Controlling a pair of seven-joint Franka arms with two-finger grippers.
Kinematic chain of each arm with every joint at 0, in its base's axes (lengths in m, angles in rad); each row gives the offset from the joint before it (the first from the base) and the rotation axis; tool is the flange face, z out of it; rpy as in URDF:
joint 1: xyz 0 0 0.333 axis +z
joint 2: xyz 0 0 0 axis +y
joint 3: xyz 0 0 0.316 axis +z
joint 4: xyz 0.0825 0 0 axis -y
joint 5: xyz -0.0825 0 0.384 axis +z
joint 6: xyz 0 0 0 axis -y
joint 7: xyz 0.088 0 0 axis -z
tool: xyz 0 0 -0.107 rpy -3.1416 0 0
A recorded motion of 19 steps. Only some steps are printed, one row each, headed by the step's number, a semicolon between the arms.
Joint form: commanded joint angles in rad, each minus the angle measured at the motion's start. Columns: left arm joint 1, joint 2, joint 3, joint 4, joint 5, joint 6, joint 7; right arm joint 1, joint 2, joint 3, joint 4, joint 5, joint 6, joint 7.
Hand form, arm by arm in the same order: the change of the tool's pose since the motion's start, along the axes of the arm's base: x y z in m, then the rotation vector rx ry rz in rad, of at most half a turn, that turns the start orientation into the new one. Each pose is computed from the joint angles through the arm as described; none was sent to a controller.
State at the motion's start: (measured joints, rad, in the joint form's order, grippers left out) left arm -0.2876 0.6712 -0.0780 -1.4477 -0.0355 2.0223 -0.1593; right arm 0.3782 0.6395 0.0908 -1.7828 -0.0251 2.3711 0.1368
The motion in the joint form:
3: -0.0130 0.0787 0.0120 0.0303 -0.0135 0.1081 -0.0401; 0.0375 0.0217 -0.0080 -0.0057 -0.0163 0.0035 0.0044
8: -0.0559 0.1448 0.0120 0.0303 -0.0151 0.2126 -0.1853; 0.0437 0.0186 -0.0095 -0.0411 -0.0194 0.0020 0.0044
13: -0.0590 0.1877 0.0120 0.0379 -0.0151 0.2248 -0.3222; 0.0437 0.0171 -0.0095 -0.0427 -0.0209 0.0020 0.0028
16: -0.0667 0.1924 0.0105 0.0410 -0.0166 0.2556 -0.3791; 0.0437 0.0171 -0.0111 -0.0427 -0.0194 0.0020 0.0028
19: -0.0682 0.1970 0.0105 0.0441 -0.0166 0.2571 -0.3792; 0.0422 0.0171 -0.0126 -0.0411 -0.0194 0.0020 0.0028
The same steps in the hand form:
3: 0.0132 -0.0065 -0.0343 -0.0215 -0.0510 0.0536; -0.0134 0.0153 -0.0163 -0.0232 0.0148 0.0393
8: 0.0063 -0.0365 -0.0733 -0.0274 -0.0759 0.1652; -0.0262 0.0127 -0.0280 -0.0412 0.0434 0.0487
13: 0.0034 -0.0376 -0.1001 -0.0066 -0.0461 0.2997; -0.0265 0.0126 -0.0276 -0.0420 0.0430 0.0516
16: 0.0042 -0.0446 -0.0995 -0.0189 -0.0663 0.3518; -0.0260 0.0117 -0.0277 -0.0420 0.0431 0.0491
19: 0.0041 -0.0457 -0.1013 -0.0190 -0.0662 0.3507; -0.0246 0.0103 -0.0271 -0.0421 0.0414 0.0463

